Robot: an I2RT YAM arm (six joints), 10 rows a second.
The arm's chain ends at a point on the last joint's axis. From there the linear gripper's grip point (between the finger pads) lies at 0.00 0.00 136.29 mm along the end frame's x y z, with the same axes.
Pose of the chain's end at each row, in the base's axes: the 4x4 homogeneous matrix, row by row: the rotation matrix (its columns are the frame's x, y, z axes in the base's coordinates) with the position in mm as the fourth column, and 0 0 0 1 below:
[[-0.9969 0.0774 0.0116 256.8], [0.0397 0.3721 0.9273 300.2], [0.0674 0.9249 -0.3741 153.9], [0 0 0 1]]
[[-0.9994 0.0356 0.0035 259.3], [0.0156 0.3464 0.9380 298.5], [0.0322 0.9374 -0.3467 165.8], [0 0 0 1]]
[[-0.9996 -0.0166 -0.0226 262.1], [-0.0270 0.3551 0.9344 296.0], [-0.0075 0.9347 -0.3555 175.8], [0 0 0 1]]
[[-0.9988 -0.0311 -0.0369 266.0], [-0.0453 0.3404 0.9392 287.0], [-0.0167 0.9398 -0.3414 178.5], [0 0 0 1]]
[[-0.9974 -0.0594 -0.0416 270.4], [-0.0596 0.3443 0.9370 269.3], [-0.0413 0.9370 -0.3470 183.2], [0 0 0 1]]
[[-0.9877 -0.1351 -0.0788 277.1], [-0.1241 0.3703 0.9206 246.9], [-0.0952 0.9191 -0.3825 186.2], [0 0 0 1]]
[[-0.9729 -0.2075 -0.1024 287.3], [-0.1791 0.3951 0.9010 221.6], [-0.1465 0.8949 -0.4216 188.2], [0 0 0 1]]
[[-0.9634 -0.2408 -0.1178 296.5], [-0.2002 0.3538 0.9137 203.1], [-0.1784 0.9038 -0.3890 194.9], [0 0 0 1]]
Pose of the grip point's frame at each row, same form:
[[-0.9969 0.0774 0.0116 258.4], [0.0397 0.3721 0.9273 426.6], [0.0674 0.9249 -0.3741 102.9], [0 0 0 1]]
[[-0.9994 0.0356 0.0035 259.8], [0.0156 0.3464 0.9380 426.3], [0.0322 0.9374 -0.3467 118.5], [0 0 0 1]]
[[-0.9996 -0.0166 -0.0226 259.0], [-0.0270 0.3551 0.9344 423.3], [-0.0075 0.9347 -0.3555 127.3], [0 0 0 1]]
[[-0.9988 -0.0311 -0.0369 261.0], [-0.0453 0.3404 0.9392 415.0], [-0.0167 0.9398 -0.3414 132.0], [0 0 0 1]]
[[-0.9974 -0.0594 -0.0416 264.7], [-0.0596 0.3443 0.9370 397.0], [-0.0413 0.9370 -0.3470 135.9], [0 0 0 1]]
[[-0.9877 -0.1351 -0.0788 266.4], [-0.1241 0.3703 0.9206 372.4], [-0.0952 0.9191 -0.3825 134.1], [0 0 0 1]]
[[-0.9729 -0.2075 -0.1024 273.3], [-0.1791 0.3951 0.9010 344.4], [-0.1465 0.8949 -0.4216 130.7], [0 0 0 1]]
[[-0.9634 -0.2408 -0.1178 280.4], [-0.2002 0.3538 0.9137 327.6], [-0.1784 0.9038 -0.3890 141.9], [0 0 0 1]]

